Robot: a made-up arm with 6 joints.
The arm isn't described. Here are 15 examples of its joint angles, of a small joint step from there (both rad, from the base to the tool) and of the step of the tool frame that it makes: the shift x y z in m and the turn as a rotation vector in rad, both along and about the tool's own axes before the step.
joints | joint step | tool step
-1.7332 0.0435 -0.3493 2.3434 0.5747 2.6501 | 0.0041 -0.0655 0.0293 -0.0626 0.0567 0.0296 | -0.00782 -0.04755 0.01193 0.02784 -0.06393 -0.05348
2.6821 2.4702 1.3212 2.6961 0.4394 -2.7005 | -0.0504 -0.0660 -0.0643 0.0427 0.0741 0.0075 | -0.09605 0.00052 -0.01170 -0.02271 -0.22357 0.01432
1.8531 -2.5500 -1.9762 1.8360 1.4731 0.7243 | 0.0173 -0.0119 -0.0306 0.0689 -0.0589 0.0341 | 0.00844 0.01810 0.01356 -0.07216 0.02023 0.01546
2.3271 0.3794 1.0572 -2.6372 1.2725 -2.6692 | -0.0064 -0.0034 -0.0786 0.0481 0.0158 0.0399 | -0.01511 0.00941 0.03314 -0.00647 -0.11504 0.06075
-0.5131 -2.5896 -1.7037 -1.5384 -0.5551 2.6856 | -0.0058 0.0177 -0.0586 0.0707 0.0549 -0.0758 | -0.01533 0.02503 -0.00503 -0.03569 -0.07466 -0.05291
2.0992 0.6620 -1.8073 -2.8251 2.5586 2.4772 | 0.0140 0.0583 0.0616 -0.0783 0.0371 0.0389 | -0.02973 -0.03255 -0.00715 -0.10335 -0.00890 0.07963
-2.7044 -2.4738 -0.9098 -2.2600 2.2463 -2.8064 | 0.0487 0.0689 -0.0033 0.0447 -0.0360 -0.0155 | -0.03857 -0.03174 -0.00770 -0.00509 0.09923 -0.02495
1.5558 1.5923 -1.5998 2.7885 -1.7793 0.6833 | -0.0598 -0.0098 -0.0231 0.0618 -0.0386 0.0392 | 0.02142 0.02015 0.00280 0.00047 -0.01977 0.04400
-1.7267 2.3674 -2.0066 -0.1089 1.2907 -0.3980 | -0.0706 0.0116 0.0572 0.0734 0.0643 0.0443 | 0.04093 -0.02764 0.02544 -0.05217 0.10153 0.09875
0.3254 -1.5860 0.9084 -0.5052 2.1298 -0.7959 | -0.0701 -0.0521 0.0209 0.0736 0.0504 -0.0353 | 0.00383 0.06434 -0.00894 -0.00562 0.01719 -0.06535
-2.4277 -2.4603 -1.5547 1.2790 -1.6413 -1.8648 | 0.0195 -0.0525 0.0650 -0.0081 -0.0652 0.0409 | -0.00565 0.01881 0.00127 0.05277 -0.01495 0.03075
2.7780 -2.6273 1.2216 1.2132 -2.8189 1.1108 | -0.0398 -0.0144 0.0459 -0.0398 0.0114 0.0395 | -0.00812 0.01656 0.00695 0.04296 0.03119 0.08847
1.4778 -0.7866 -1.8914 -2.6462 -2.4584 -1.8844 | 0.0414 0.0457 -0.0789 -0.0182 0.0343 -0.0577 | -0.00520 -0.02684 -0.00703 -0.05506 -0.05368 -0.02757
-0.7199 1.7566 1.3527 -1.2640 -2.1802 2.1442 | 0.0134 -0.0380 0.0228 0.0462 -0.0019 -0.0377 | 0.00022 0.01080 0.02103 -0.01829 0.00514 -0.06847
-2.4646 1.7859 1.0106 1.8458 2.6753 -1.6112 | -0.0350 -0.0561 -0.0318 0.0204 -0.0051 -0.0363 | -0.04999 0.01135 0.02447 -0.01579 0.08343 -0.10491
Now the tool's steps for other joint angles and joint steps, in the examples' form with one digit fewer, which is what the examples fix.
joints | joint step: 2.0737 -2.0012 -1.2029 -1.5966 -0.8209 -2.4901 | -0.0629 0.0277 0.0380 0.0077 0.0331 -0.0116
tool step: 0.0037 -0.0367 0.0024 -0.0207 -0.0451 0.0766
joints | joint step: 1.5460 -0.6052 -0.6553 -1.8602 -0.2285 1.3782 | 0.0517 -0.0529 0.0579 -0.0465 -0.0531 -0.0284
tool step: 0.0039 -0.0426 -0.0025 -0.0157 0.0370 -0.0445
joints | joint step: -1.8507 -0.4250 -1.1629 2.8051 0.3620 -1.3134 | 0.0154 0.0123 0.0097 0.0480 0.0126 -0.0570
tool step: -0.0100 -0.0069 -0.0113 0.0072 -0.0220 -0.0217
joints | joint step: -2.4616 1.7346 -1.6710 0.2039 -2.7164 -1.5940 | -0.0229 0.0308 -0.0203 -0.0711 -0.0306 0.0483
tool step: 0.0090 -0.0130 0.0097 0.0262 -0.0724 0.1177
